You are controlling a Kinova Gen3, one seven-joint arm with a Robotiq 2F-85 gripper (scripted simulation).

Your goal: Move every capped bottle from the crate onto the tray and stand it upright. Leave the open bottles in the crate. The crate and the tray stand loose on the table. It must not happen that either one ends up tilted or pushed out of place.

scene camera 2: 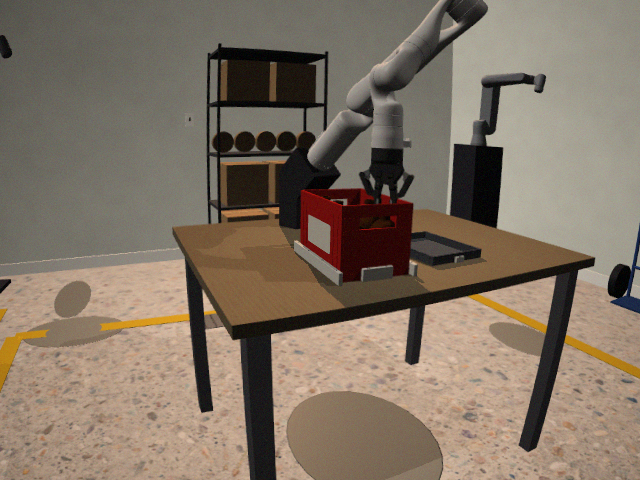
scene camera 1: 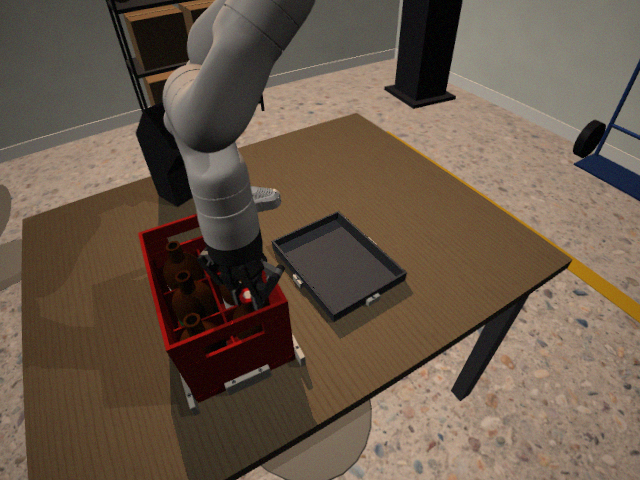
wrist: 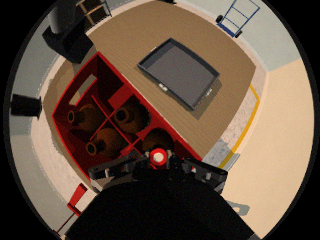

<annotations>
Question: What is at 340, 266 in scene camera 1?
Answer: A dark grey tray.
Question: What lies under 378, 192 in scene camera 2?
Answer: My gripper.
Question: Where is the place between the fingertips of my gripper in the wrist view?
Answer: At 158, 153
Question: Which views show my gripper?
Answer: Scene camera 2, scene camera 1 and the wrist view: all of them.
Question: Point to a dark grey tray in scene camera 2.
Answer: At 432, 249
</annotations>
